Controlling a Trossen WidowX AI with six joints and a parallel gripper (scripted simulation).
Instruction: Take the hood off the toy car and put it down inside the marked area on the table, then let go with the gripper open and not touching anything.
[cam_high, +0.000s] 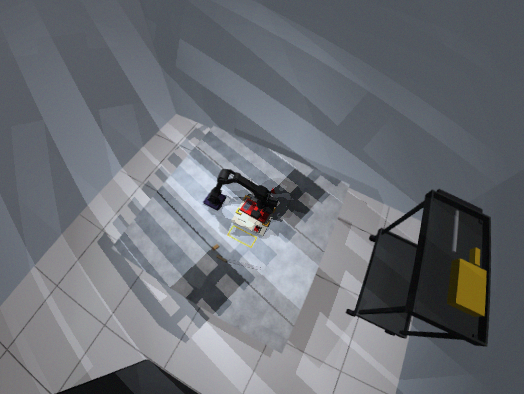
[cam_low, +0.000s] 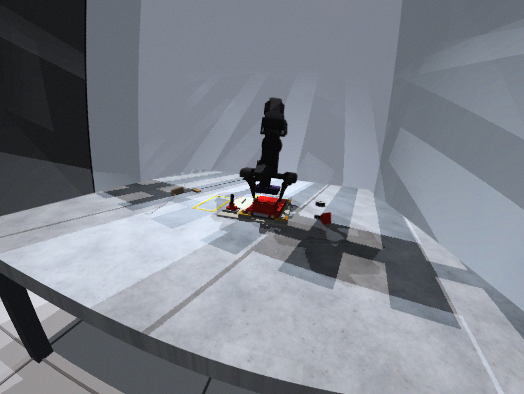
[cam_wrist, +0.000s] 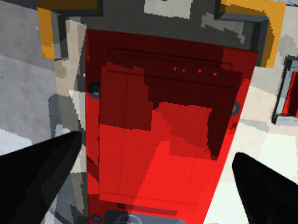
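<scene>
Now: gripper tip 1 cm above the red hood.
</scene>
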